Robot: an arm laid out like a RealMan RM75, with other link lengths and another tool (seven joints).
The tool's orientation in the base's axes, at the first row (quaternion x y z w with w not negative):
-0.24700 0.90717 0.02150 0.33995
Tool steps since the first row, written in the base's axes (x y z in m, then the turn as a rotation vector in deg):
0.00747 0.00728 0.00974 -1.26 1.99 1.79
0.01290 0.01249 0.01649 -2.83 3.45 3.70
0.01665 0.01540 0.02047 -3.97 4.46 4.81
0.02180 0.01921 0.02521 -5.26 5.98 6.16
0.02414 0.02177 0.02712 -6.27 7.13 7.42
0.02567 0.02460 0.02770 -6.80 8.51 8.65
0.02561 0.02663 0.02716 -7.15 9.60 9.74
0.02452 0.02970 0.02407 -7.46 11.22 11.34
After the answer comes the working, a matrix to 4 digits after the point.
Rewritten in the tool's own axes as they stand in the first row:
-0.01410 0.00167 -0.00145 -1.17 2.10 -1.73
-0.02411 0.00286 -0.00226 -1.99 3.86 -3.84
-0.03029 0.00316 -0.00244 -2.38 5.13 -5.18
-0.03825 0.00351 -0.00217 -3.05 6.88 -6.68
-0.04207 0.00443 -0.00169 -3.69 8.20 -8.02
-0.04465 0.00613 -0.00062 -4.72 9.50 -9.00
-0.04515 0.00800 0.00018 -5.65 10.47 -9.83
-0.04384 0.01160 0.00253 -7.15 11.83 -10.91

The tool's axes in the first row as the columns of a matrix, in the base's axes (rounded; the answer above uses it unrounded):
-0.6468 -0.4628 0.6062
-0.4335 0.8771 0.2069
-0.6274 -0.1289 -0.7679

